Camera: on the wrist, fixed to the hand. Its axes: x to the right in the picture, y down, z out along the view.
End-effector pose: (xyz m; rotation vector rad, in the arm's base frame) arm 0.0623 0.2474 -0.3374 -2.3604 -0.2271 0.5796
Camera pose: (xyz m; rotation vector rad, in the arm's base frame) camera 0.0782 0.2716 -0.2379 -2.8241 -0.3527 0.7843
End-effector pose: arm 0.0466 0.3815 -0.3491 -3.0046 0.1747 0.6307
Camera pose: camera 0.0691 0.4607 -0.2862 2.6032 -0.1295 -0.7568
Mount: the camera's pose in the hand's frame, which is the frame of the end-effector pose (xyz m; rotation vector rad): -0.0127 -0.0839 -0.0594 -0.4940 -0.1221 0.0907
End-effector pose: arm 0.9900 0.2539 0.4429 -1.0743 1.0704 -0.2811
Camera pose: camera 0.9592 0.1865 0.5153 -1.4559 1.1018 0.1312
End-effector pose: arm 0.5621 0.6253 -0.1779 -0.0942 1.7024 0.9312
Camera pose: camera 0.5624 0.5263 -0.2084 -0.2831 1.3439 1.3828
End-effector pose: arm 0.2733 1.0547 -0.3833 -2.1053 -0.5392 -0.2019
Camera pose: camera 0.2278 1.0420 -0.2911 -2.6305 -0.4996 -0.1668
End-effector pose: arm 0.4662 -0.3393 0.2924 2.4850 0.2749 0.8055
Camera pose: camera 0.4178 -0.2482 0.2833 2.0771 -0.0762 0.6580
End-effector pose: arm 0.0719 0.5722 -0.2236 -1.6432 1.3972 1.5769
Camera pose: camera 0.1743 0.5567 -0.2237 -1.7238 1.0870 2.1656
